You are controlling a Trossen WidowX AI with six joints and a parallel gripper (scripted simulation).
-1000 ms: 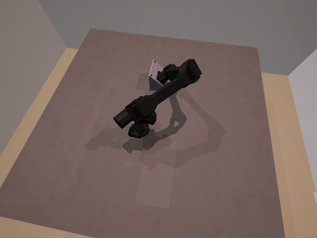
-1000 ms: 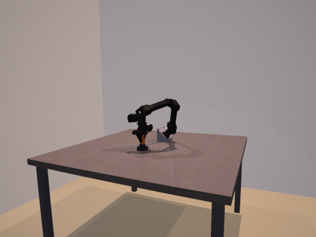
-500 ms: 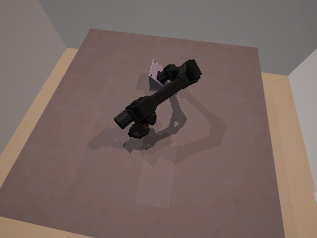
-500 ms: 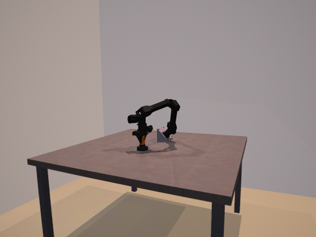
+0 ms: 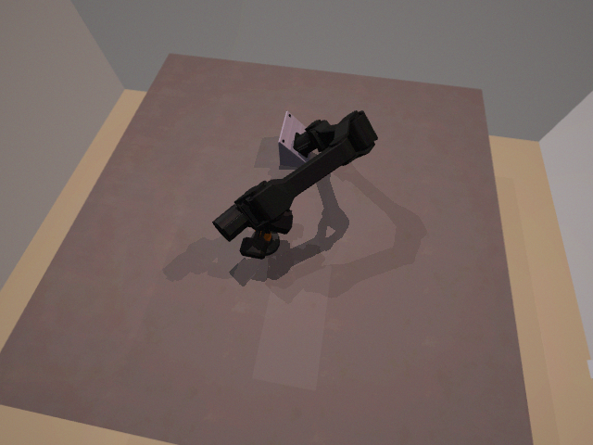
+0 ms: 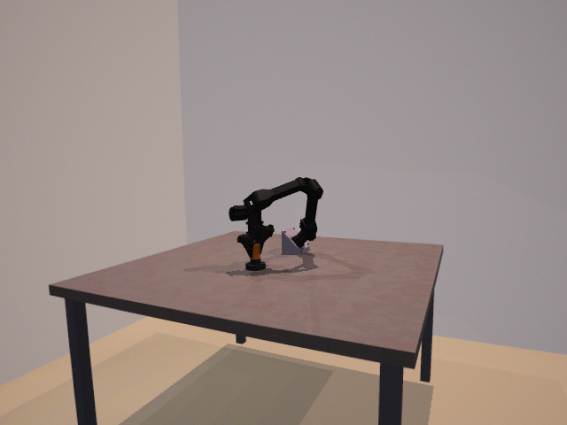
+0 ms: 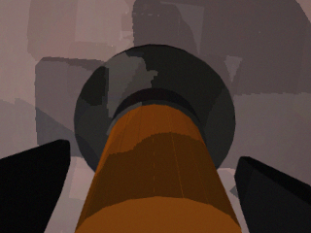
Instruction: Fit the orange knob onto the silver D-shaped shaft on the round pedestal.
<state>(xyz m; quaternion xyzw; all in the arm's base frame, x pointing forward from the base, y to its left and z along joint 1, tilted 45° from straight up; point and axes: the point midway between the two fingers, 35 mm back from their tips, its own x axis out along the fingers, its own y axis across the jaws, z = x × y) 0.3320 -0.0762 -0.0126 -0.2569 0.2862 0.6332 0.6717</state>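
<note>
My gripper tip is now 30 mm below the orange knob. Round my gripper tip: black round pedestal 20 mm below.
</note>
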